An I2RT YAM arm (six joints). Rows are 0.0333 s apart.
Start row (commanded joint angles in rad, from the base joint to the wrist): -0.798, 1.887, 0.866, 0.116, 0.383, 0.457
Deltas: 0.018, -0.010, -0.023, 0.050, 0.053, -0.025; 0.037, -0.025, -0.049, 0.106, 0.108, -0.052; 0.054, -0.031, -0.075, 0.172, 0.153, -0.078; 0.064, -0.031, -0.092, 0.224, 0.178, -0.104; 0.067, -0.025, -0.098, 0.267, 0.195, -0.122; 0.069, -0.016, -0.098, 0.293, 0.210, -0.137; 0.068, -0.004, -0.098, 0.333, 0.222, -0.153
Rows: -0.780, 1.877, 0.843, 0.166, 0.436, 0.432; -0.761, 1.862, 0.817, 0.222, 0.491, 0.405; -0.744, 1.856, 0.791, 0.288, 0.536, 0.379; -0.734, 1.856, 0.774, 0.340, 0.561, 0.353; -0.731, 1.862, 0.768, 0.383, 0.578, 0.335; -0.729, 1.871, 0.768, 0.409, 0.593, 0.320; -0.730, 1.883, 0.768, 0.449, 0.605, 0.304
